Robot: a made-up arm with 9 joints. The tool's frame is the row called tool. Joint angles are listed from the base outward.
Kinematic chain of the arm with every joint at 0, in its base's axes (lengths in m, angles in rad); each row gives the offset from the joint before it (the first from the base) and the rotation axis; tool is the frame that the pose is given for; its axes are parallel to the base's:
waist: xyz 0 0 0.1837 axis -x
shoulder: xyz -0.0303 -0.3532 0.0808 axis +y
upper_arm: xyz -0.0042 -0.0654 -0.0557 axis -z
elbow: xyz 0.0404 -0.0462 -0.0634 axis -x
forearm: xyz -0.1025 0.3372 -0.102 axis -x
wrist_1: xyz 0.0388 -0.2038 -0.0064 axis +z
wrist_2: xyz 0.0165 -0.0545 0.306 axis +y
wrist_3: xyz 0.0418 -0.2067 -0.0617 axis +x
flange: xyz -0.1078 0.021 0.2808 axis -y
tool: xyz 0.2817 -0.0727 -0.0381
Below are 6 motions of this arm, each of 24 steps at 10 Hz.
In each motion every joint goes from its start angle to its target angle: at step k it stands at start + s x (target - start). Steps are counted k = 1, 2, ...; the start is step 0. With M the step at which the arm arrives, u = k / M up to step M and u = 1 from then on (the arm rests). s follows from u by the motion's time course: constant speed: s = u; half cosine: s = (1 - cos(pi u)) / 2; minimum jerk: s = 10 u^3 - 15 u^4 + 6 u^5.
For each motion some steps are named. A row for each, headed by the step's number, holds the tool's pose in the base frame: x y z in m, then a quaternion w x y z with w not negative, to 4 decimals.
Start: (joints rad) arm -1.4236 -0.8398 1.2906 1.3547 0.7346 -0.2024 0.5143 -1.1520 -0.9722
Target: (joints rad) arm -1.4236 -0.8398 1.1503 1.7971 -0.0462 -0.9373 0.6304 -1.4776 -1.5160
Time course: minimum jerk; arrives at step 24
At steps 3, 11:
3: 0.3551 -0.2653 -0.0774 0.0417 -0.3401 0.9394 -0.0015
11: 0.2327 -0.1727 0.0257 0.1411 0.2676 -0.9462 0.1150

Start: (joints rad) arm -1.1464 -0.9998 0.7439 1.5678 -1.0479 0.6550 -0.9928 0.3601 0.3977
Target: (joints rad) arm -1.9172 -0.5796 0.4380 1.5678 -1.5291 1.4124 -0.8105 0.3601 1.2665
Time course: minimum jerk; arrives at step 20
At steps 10, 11, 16, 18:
10: -0.2968 -0.3054 -0.8359 0.1746 0.4151 -0.8092 -0.3773
11: -0.2597 -0.2427 -0.8935 0.1048 0.4383 -0.8055 -0.3849
16: -0.0814 0.0619 -1.0338 0.1774 -0.4840 0.7466 0.4205
18: -0.0522 0.1119 -1.0409 0.2186 -0.4846 0.7323 0.4256

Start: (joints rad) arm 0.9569 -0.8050 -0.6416 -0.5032 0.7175 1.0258 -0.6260 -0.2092 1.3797
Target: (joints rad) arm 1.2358 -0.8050 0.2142 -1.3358 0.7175 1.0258 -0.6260 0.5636 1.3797
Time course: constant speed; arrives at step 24
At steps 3, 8, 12, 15, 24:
3: -0.4800 0.2951 1.0223 0.2365 0.2270 -0.3461 0.8791
8: -0.3687 0.3020 1.1836 0.3118 0.2852 -0.3935 0.8165
12: -0.2858 0.2640 1.2996 0.3521 0.3390 -0.4256 0.7616
15: -0.2298 0.2149 1.3746 0.3706 0.3830 -0.4450 0.7197
24: -0.0970 0.0061 1.5184 0.3685 0.5262 -0.4717 0.6040

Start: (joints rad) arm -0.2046 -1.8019 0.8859 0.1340 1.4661 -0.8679 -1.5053 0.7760 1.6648
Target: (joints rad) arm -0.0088 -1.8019 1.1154 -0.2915 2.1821 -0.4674 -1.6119 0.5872 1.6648
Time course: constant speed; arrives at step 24
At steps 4, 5, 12, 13, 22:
4: -0.2260 0.4917 0.3266 0.2455 0.7353 0.6200 -0.1210
5: -0.2393 0.4908 0.3366 0.2404 0.7333 0.6231 -0.1273
12: -0.3303 0.4813 0.4081 0.2046 0.7170 0.6442 -0.1705
13: -0.3429 0.4795 0.4185 0.1995 0.7143 0.6472 -0.1765
22: -0.4506 0.4570 0.5125 0.1545 0.6866 0.6726 -0.2289

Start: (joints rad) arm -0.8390 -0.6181 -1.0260 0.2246 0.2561 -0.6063 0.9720 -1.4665 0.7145
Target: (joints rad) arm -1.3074 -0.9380 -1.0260 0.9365 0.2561 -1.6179 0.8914 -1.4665 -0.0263
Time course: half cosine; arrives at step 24
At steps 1, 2, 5, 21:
1: -0.0602 -0.0802 0.0569 0.7791 -0.5069 -0.3145 0.1927
2: -0.0561 -0.0820 0.0556 0.7849 -0.5058 -0.3092 0.1804
5: -0.0313 -0.0964 0.0450 0.8205 -0.4934 -0.2719 0.0967
21: -0.0376 -0.0987 -0.2323 0.7998 0.0195 0.1455 -0.5820

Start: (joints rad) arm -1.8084 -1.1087 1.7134 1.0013 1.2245 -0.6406 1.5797 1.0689 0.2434
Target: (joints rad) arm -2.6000 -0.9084 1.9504 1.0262 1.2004 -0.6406 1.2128 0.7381 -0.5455
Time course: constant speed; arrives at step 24
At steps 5, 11, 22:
5: 0.2284 -0.4275 -0.2677 0.1432 -0.0471 -0.8438 0.5150
11: 0.2777 -0.2550 -0.3686 0.1829 -0.0721 -0.9058 0.3752
22: 0.3732 0.0829 -0.3932 0.2771 -0.0568 -0.9550 0.0893

